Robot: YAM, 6 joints.
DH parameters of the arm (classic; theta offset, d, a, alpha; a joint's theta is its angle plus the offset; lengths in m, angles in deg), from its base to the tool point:
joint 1: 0 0.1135 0.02 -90
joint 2: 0 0 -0.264 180
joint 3: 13.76 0 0.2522 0
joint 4: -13.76 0 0.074 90
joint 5: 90 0 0 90
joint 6: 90 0.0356 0 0
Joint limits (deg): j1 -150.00..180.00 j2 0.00..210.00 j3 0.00..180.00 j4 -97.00..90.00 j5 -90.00..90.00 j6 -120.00..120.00
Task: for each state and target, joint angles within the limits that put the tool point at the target. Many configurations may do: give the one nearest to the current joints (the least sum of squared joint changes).
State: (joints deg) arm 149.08 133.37 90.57 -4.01 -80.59 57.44
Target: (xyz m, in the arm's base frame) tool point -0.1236 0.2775 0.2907
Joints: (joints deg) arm 107.28 84.63 62.59 -18.94 -87.95 57.44
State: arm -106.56 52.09 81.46 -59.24 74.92 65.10
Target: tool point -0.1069 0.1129 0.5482
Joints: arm -59.51 32.11 112.25 -48.44 78.04 65.10
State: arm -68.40 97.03 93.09 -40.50 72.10 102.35
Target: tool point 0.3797 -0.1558 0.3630
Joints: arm -17.66 105.85 103.00 -34.12 69.02 102.35
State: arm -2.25 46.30 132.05 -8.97 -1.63 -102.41
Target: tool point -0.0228 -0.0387 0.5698
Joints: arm 36.61 35.95 97.38 -28.24 29.38 -102.41
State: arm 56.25 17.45 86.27 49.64 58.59 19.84
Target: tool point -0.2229 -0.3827 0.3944
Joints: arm 55.97 3.24 106.27 51.23 55.82 19.84
